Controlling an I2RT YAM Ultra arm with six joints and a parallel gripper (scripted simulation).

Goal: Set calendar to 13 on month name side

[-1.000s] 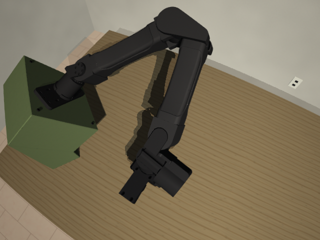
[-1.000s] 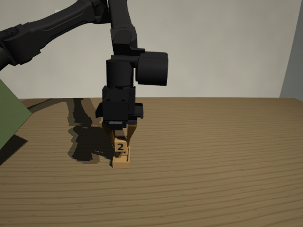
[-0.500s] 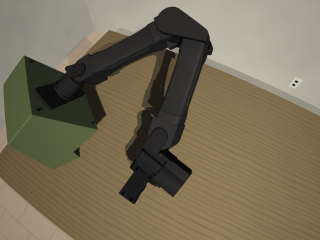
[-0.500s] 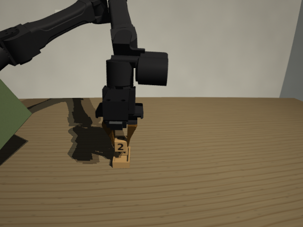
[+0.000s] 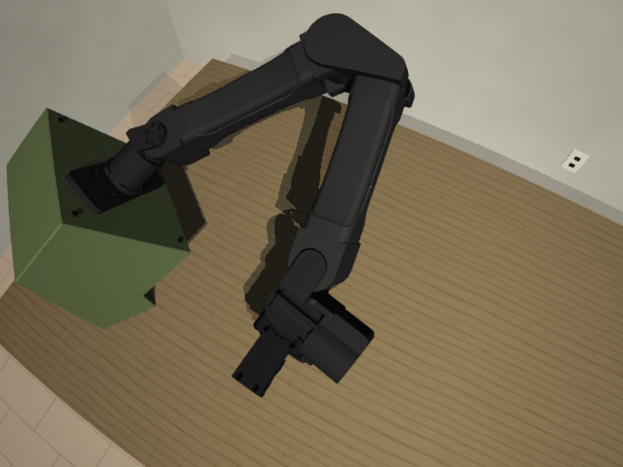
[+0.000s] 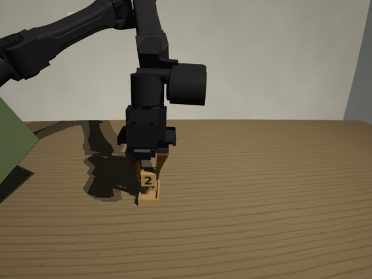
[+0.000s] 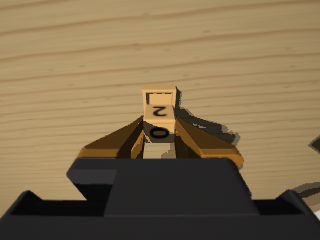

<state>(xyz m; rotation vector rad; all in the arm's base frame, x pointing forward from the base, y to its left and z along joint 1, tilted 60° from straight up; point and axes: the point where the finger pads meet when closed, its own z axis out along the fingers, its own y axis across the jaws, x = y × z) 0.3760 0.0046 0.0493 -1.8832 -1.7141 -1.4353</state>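
Right now the wooden cube is right at my hand. From my hand the other things lie so: wooden tray 20 mm to the left, 50 mm below.
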